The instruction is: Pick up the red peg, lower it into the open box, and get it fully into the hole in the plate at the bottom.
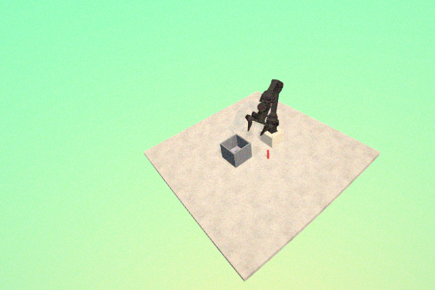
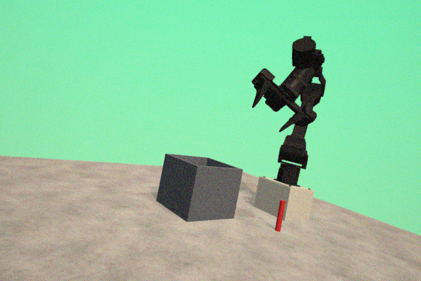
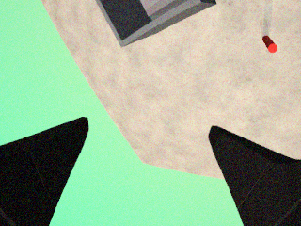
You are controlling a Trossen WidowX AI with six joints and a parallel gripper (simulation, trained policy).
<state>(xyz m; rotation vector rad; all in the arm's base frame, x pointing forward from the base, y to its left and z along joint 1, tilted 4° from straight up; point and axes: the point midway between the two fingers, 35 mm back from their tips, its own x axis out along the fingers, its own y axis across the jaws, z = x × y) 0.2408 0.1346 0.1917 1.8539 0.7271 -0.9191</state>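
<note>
Right now the red peg is 100 mm behind my gripper tip, 10 mm to the left of it and 240 mm below it.
</note>
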